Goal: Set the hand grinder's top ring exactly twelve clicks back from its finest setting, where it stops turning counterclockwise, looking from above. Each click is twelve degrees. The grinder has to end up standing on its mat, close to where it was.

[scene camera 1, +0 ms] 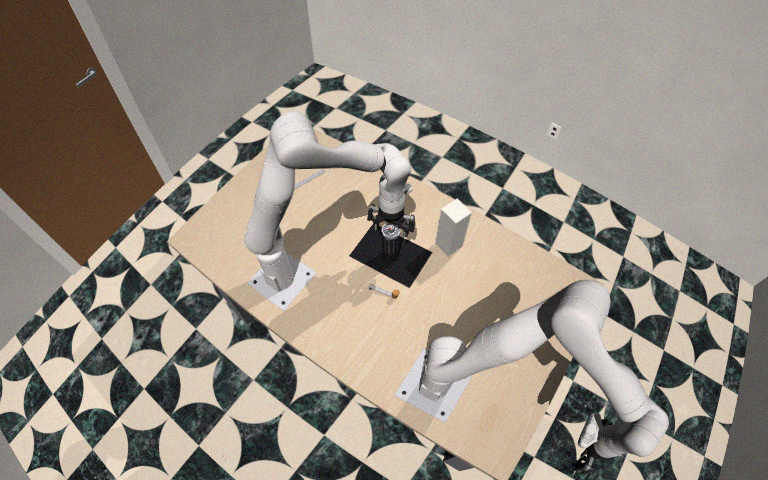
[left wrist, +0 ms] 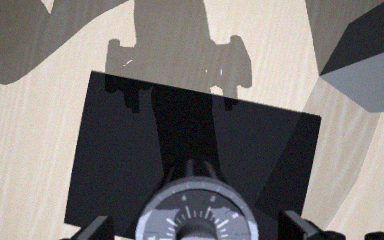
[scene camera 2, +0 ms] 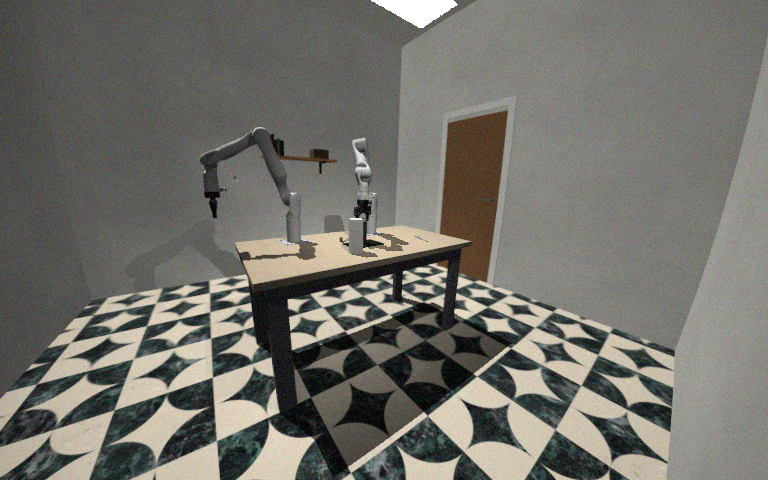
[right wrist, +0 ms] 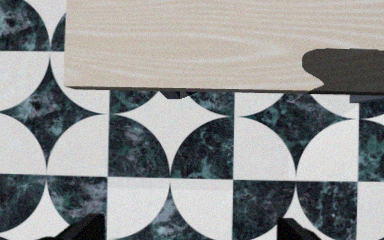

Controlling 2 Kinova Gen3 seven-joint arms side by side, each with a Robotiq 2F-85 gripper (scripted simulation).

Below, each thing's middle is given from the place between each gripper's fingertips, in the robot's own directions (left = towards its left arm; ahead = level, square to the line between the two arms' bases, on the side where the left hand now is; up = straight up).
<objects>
Right now my left hand (scene camera 1: 391,231) is 10 mm short of the black mat (scene camera 1: 412,257) and 160 mm above it. The rest, counted from my left hand: tall pale box (scene camera 1: 454,219) 160 mm ahead, 140 mm to the right, 60 mm below.
I see my right gripper 450 mm short of the tall pale box, 690 mm to the right of it and 100 mm above it. From my right hand the other things lie so: black mat 290 mm ahead, 830 mm to the left, 200 mm below.
</objects>
